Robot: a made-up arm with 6 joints.
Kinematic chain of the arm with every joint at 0, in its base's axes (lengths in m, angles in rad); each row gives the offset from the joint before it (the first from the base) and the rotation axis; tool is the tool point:
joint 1: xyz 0 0 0.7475 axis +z
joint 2: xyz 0.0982 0 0 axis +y
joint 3: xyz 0 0 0.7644 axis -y
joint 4: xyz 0 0 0.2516 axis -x
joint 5: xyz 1.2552 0 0 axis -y
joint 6: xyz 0.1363 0 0 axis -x
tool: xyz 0 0 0
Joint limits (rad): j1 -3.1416..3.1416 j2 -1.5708..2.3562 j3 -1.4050..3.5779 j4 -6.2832..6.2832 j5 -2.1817..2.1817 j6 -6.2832..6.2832
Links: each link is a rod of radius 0.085 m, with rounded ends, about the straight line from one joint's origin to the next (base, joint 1, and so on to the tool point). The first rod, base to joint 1, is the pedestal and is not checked.
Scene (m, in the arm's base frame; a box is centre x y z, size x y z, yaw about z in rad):
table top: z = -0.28
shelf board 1: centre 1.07 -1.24 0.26 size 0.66 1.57 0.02 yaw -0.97
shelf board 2: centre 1.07 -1.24 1 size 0.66 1.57 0.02 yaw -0.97
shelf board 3: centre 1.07 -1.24 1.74 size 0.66 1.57 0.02 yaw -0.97
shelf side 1: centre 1.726 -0.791 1 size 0.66 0.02 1.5 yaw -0.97
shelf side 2: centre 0.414 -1.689 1 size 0.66 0.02 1.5 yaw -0.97
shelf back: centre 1.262 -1.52 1 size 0.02 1.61 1.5 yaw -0.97
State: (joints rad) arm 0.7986 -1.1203 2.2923 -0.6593 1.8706 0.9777
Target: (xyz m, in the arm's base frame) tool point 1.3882 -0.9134 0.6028
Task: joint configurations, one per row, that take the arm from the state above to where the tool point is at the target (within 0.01 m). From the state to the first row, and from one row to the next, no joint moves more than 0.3 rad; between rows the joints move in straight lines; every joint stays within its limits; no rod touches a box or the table.
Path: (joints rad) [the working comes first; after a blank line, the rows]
Joints at the target: 2.5060 -0.9773 2.3576 -0.7583 1.8867 0.9777
Straight joint move there: touches shelf side 2.

1: 1.0244 -0.9728 2.5336 -0.5809 1.7486 0.9625
2: 1.2502 -0.8254 2.7749 -0.5025 1.6266 0.9473
3: 1.4759 -0.6779 3.0161 -0.4241 1.5046 0.9321
4: 1.7017 -0.5305 3.2574 -0.3457 1.3826 0.9170
5: 1.9275 -0.3830 3.4987 -0.2673 1.2606 0.9018
6: 2.1790 -0.4039 3.3857 -0.4273 1.5348 0.9271
7: 2.4305 -0.4248 3.2726 -0.5873 1.8090 0.9524
8: 2.6821 -0.4456 3.1596 -0.7472 2.0832 0.9777
9: 2.6234 -0.6229 2.8923 -0.7509 2.0177 0.9777
10: 2.5647 -0.8001 2.6249 -0.7546 1.9522 0.9777
11: 2.5060 -0.9773 2.3576 -0.7583 1.8867 0.9777

